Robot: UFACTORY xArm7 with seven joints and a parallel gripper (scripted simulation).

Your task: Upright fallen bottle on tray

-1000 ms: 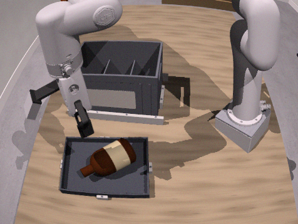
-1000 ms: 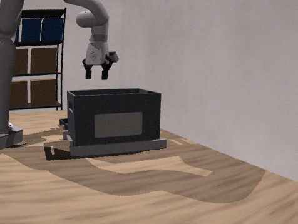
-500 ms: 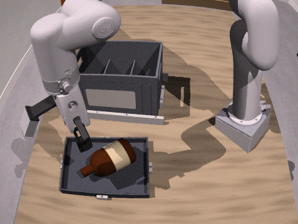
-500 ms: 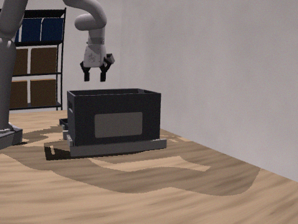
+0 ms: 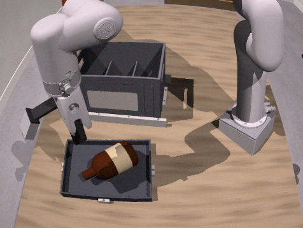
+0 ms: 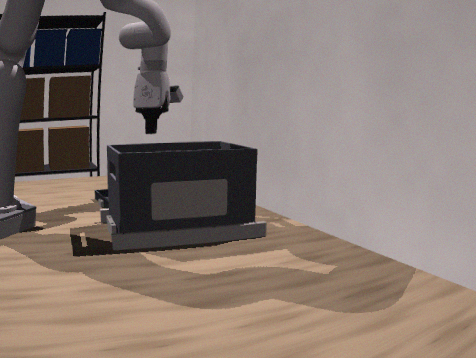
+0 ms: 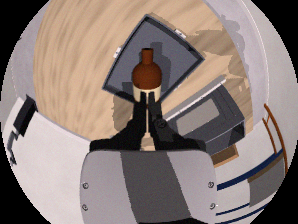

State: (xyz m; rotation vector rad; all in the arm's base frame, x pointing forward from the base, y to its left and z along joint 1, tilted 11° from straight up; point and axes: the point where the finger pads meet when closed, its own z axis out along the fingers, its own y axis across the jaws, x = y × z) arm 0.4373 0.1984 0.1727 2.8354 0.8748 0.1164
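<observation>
My hand is 40 mm past the brown bottle, 30 mm to the left of it and 160 mm above it. Round my hand: dark crate: 60 mm behind, 310 mm to the right, 120 mm below; tray: 30 mm behind, 30 mm to the right, 190 mm below.
</observation>
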